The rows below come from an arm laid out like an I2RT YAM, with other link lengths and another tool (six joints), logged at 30 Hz.
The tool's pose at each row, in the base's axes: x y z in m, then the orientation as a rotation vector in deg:
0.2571, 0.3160, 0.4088, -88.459, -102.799, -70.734
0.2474, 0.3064, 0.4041, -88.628, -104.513, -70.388
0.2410, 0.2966, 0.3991, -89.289, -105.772, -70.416
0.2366, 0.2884, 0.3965, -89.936, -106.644, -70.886
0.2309, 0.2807, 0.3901, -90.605, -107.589, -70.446
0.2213, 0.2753, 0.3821, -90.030, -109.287, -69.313
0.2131, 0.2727, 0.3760, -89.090, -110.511, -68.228
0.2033, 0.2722, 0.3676, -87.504, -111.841, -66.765
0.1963, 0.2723, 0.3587, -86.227, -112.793, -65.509
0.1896, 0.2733, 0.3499, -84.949, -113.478, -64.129
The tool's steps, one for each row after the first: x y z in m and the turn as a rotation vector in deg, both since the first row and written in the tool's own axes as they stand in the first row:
-0.0063, -0.0103, -0.0078, 0.168, -1.098, -0.981
-0.0139, -0.0177, -0.0150, -0.154, -2.209, -1.662
-0.0192, -0.0224, -0.0216, -0.775, -3.031, -2.240
-0.0269, -0.0295, -0.0262, -0.784, -4.044, -2.552
-0.0338, -0.0410, -0.0288, 0.220, -4.784, -3.442
-0.0380, -0.0506, -0.0297, 1.353, -5.038, -4.132
-0.0425, -0.0626, -0.0280, 3.020, -5.021, -4.948
-0.0479, -0.0721, -0.0250, 4.413, -4.972, -5.516
-0.0527, -0.0814, -0.0212, 5.898, -4.808, -5.879

